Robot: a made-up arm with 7 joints. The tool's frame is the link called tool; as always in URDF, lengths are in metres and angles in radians.
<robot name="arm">
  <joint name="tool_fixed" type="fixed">
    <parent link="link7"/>
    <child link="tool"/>
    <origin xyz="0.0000 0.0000 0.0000" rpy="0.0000 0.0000 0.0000"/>
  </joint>
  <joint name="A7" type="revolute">
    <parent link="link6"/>
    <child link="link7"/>
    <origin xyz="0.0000 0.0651 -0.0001" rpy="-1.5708 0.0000 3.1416"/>
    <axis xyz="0 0 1"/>
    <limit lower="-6.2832" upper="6.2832" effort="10" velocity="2.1"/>
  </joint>
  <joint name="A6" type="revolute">
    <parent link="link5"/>
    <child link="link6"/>
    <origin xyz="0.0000 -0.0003 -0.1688" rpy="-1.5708 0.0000 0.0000"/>
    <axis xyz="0 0 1"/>
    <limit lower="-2.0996" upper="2.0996" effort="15" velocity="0.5"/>
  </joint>
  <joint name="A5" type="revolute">
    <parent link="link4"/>
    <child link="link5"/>
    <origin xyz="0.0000 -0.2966 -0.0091" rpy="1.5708 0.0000 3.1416"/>
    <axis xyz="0 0 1"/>
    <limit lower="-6.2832" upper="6.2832" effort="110" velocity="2.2"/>
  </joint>
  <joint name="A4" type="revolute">
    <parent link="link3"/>
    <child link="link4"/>
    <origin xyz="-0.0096 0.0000 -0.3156" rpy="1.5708 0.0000 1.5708"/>
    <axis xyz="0 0 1"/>
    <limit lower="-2.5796" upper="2.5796" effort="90" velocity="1"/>
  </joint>
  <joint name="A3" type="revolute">
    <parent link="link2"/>
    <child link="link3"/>
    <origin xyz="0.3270 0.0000 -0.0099" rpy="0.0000 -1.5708 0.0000"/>
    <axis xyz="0 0 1"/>
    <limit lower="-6.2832" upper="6.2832" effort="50" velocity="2.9"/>
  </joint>
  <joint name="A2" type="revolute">
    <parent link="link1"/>
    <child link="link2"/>
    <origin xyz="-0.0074 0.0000 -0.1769" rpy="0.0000 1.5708 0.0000"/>
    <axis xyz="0 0 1"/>
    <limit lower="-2.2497" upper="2.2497" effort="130" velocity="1.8"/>
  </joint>
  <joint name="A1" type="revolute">
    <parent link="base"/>
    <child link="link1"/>
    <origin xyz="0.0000 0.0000 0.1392" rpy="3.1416 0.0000 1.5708"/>
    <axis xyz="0 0 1"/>
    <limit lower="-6.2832" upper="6.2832" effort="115" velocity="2.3"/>
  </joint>
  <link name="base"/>
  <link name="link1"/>
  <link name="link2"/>
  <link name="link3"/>
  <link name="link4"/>
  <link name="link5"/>
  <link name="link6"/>
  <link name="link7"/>
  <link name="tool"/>
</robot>
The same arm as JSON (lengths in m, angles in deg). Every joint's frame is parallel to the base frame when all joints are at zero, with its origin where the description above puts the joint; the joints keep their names.
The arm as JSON. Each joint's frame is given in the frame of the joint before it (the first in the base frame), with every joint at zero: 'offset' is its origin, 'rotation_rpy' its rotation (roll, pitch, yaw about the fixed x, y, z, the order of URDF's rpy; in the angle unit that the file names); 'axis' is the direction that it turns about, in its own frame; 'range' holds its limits. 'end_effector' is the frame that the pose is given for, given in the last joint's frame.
{"length_unit": "m", "angle_unit": "deg", "chain": [{"id": "A1", "offset": [0.0, 0.0, 0.1392], "rotation_rpy": [0.0, 0.0, 0.0], "axis": [0.0, 0.0, -1.0], "range": [-360.0, 360.0]}, {"id": "A2", "offset": [0.0, -0.0074, 0.1769], "rotation_rpy": [0.0, 0.0, 0.0], "axis": [0.0, 1.0, 0.0], "range": [-128.9, 128.9]}, {"id": "A3", "offset": [0.0, -0.0099, 0.327], "rotation_rpy": [0.0, 0.0, 0.0], "axis": [0.0, 0.0, -1.0], "range": [-360.0, 360.0]}, {"id": "A4", "offset": [0.0, -0.0096, 0.3156], "rotation_rpy": [0.0, 0.0, 0.0], "axis": [0.0, 1.0, 0.0], "range": [-147.8, 147.8]}, {"id": "A5", "offset": [0.0, -0.0091, 0.2966], "rotation_rpy": [0.0, 0.0, 0.0], "axis": [0.0, 0.0, -1.0], "range": [-360.0, 360.0]}, {"id": "A6", "offset": [0.0, -0.0003, 0.1688], "rotation_rpy": [0.0, 0.0, 0.0], "axis": [0.0, 1.0, 0.0], "range": [-120.3, 120.3]}, {"id": "A7", "offset": [0.0, -0.0001, 0.0651], "rotation_rpy": [0.0, 0.0, 0.0], "axis": [0.0, 0.0, -1.0], "range": [-360.0, 360.0]}], "end_effector": {"offset": [0.0, 0.0, 0.0], "rotation_rpy": [180.0, 0.0, 0.0]}}
